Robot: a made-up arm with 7 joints.
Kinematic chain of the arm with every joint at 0, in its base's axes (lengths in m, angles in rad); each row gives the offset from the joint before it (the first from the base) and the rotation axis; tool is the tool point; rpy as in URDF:
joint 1: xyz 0 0 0.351 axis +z
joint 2: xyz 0 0 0 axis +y
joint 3: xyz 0 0 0.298 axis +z
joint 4: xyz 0.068 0 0 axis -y
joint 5: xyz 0.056 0 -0.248 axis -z
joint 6: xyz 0 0 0 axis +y
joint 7: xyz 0.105 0 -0.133 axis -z
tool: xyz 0 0 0 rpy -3.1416 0 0
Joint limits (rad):
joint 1: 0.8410..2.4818
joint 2: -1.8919..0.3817
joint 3: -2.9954..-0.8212
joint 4: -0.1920..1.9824
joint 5: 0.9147..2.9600
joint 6: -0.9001..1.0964
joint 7: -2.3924..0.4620
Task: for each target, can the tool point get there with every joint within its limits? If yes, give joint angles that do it. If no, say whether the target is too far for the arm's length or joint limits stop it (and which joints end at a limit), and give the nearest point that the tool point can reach.
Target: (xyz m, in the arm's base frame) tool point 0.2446 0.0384 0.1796
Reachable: yes | joints 1.4626 -1.6352 -2.2682 0.4634 1.1165 0.7949 0.2084
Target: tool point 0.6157 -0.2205 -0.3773
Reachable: no: too far | nearest point 0.4351 -0.1558 -0.1637 | short by 0.287 m
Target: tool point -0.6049 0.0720 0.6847
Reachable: no: joint limits stop it (at a limit: joint 1, joint 3, joint 4, joint 6) | nearest point -0.3533 -0.2035 0.7206 | short by 0.375 m
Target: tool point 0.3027 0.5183 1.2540
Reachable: no: too far | nearest point 0.1931 0.3307 0.9271 | short by 0.392 m
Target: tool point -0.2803 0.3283 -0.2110
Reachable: no: joint limits stop it (at a limit: joint 1, joint 2, joint 3) | nearest point -0.1086 0.0344 -0.0631 | short by 0.371 m
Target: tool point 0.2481 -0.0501 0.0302
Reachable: yes | joints 1.8024 -1.5821 -2.1747 0.7063 1.1975 -0.3282 -0.9108
